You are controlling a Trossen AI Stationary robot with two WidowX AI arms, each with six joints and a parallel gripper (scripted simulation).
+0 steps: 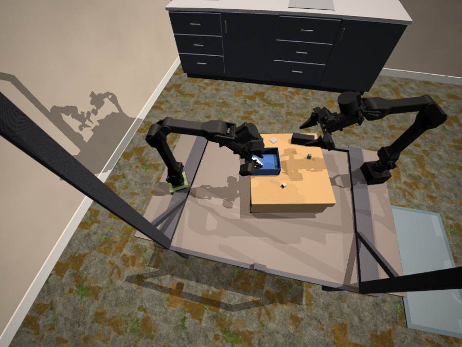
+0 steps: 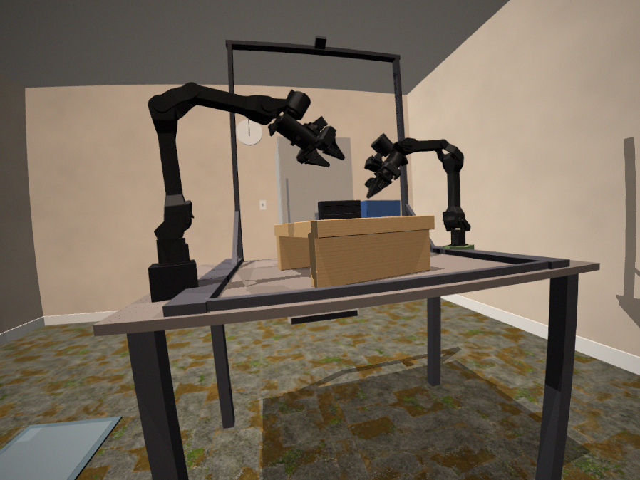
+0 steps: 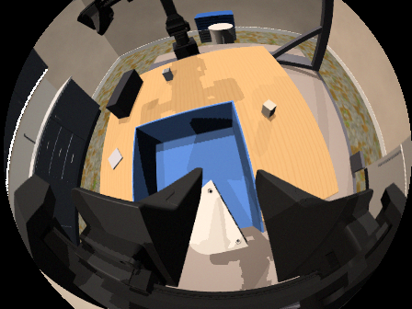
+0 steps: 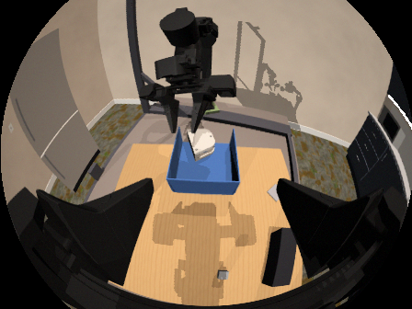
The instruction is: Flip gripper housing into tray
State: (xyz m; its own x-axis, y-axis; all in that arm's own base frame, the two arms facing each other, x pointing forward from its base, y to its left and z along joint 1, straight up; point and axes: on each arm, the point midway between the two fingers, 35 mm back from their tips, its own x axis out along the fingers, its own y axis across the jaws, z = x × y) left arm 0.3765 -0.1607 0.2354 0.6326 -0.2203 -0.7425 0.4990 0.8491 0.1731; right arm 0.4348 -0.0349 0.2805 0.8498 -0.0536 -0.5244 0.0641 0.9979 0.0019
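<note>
Right now my left hand is 80 mm above the white gripper housing, 30 mm short of it and 10 mm to the right of it. From my left hand the other things lie so: wooden block 170 mm below, 160 mm to the right, 40 mm ahead; blue tray 90 mm below, 70 mm to the right, 30 mm ahead; flat grey plate 190 mm ahead, 110 mm to the right, 110 mm below.
</note>
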